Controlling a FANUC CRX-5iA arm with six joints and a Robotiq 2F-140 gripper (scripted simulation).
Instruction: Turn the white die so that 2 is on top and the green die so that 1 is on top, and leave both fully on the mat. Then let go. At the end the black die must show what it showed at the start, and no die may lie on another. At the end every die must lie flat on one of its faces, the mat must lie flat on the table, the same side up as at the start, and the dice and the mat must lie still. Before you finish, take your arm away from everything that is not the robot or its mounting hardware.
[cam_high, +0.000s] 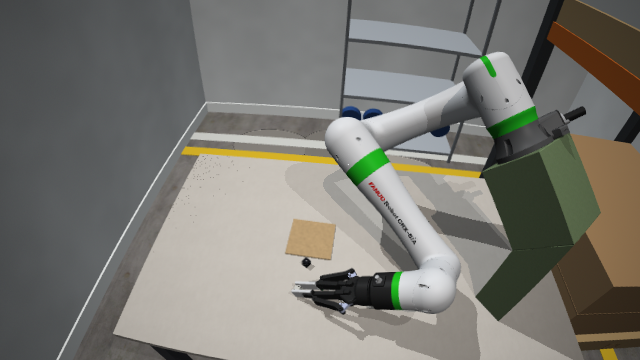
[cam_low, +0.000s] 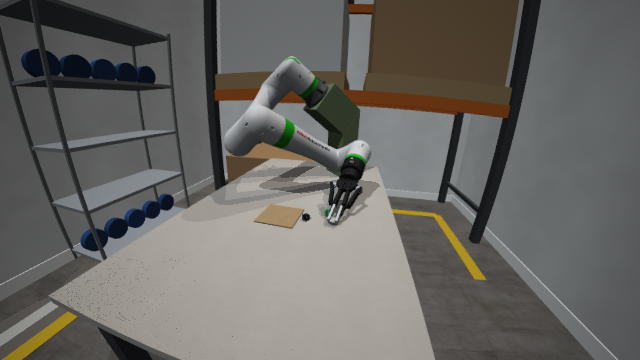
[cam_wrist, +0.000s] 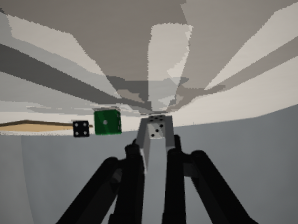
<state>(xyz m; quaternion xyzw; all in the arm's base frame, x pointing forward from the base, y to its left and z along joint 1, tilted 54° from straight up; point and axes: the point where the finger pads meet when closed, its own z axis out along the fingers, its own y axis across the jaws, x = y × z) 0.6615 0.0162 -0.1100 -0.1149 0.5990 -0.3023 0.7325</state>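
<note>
Now: the white die 20 mm below my hand, 20 mm ahead of it and 10 mm to the right of it. Also, from my hand: mat: 200 mm to the right, 30 mm below, 30 mm behind; then black die: 100 mm to the right, 20 mm below, 10 mm behind; then green die: 50 mm behind, 20 mm to the right, 20 mm below.
</note>
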